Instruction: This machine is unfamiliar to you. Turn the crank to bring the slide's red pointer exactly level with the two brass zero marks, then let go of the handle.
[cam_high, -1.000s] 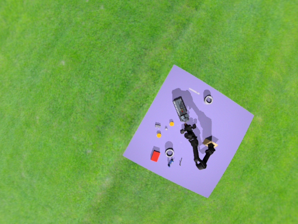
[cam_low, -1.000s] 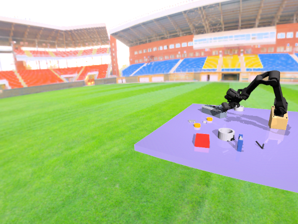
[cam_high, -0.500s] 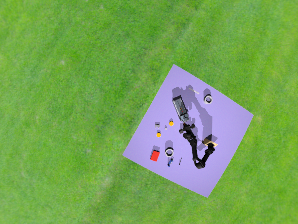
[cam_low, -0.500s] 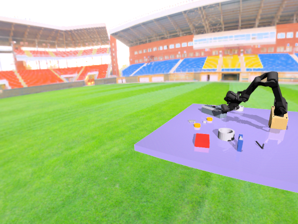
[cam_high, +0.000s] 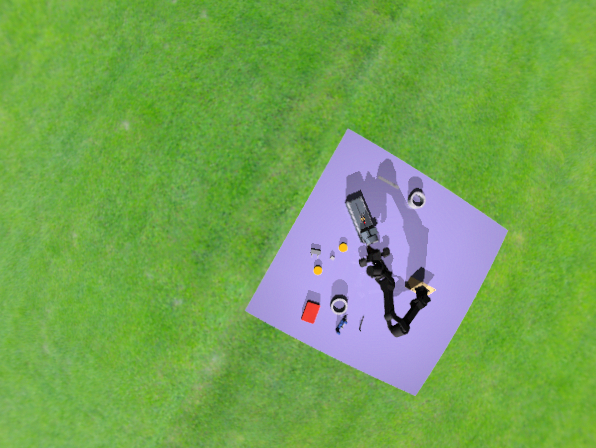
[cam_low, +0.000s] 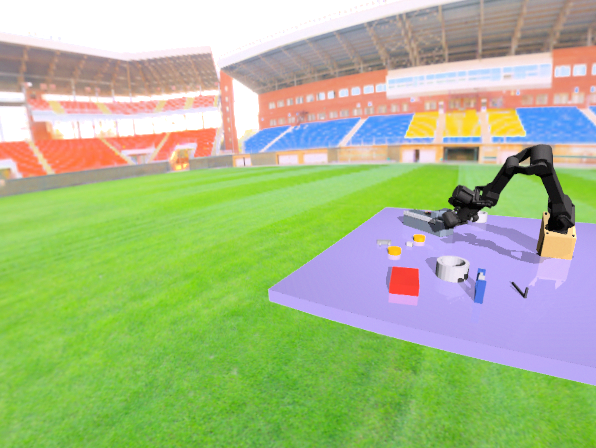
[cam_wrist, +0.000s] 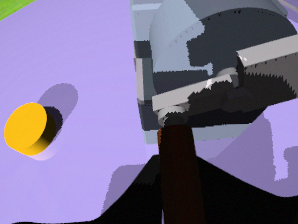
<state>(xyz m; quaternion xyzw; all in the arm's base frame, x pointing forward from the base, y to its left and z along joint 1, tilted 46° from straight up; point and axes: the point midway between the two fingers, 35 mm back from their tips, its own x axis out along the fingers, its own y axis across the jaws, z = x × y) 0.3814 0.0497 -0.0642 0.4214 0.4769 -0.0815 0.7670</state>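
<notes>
Now: gripper tip 100 mm short of the red pointer, 100 mm to the left of it and 30 mm below it. Round my gripper tip: brown crank handle (10 mm behind, 10 mm to the left, 20 mm above); white bar (100 mm ahead, 410 mm to the right, 50 mm below); small grey bracket (230 mm ahead, 210 mm to the left, 50 mm below).
</notes>
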